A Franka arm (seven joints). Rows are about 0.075 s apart.
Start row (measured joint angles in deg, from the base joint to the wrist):
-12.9 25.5 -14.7 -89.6 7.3 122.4 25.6
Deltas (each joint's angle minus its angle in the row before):
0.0 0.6 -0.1 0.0 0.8 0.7 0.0
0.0 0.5 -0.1 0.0 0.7 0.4 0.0
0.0 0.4 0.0 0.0 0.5 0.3 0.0
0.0 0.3 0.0 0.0 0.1 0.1 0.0
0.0 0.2 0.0 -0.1 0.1 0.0 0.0
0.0 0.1 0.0 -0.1 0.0 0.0 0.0
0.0 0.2 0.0 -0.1 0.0 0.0 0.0
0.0 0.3 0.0 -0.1 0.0 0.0 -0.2
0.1 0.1 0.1 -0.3 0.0 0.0 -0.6
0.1 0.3 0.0 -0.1 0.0 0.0 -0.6
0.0 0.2 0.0 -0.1 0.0 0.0 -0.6
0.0 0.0 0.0 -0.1 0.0 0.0 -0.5
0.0 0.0 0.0 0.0 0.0 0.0 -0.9
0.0 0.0 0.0 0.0 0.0 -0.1 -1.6
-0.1 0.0 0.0 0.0 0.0 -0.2 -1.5
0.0 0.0 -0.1 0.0 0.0 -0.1 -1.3
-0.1 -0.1 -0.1 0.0 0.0 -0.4 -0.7
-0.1 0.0 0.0 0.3 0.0 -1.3 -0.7
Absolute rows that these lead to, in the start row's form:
-12.9 26.1 -14.8 -89.6 8.1 123.1 25.6
-12.9 26.6 -14.9 -89.6 8.8 123.5 25.6
-12.9 27.0 -14.9 -89.6 9.3 123.8 25.6
-12.9 27.3 -14.9 -89.6 9.4 123.9 25.6
-12.9 27.5 -14.9 -89.7 9.5 123.9 25.6
-12.9 27.6 -14.9 -89.8 9.5 123.9 25.6
-12.9 27.8 -14.9 -89.9 9.5 123.9 25.6
-12.9 28.1 -14.9 -90.0 9.5 123.9 25.4
-12.8 28.2 -14.8 -90.3 9.5 123.9 24.8
-12.7 28.5 -14.8 -90.4 9.5 123.9 24.2
-12.7 28.7 -14.8 -90.5 9.5 123.9 23.6
-12.7 28.7 -14.8 -90.6 9.5 123.9 23.1
-12.7 28.7 -14.8 -90.6 9.5 123.9 22.2
-12.7 28.7 -14.8 -90.6 9.5 123.8 20.6
-12.8 28.7 -14.8 -90.6 9.5 123.6 19.1
-12.8 28.7 -14.9 -90.6 9.5 123.5 17.8
-12.9 28.6 -15.0 -90.6 9.5 123.1 17.1
-13.0 28.6 -15.0 -90.3 9.5 121.8 16.4

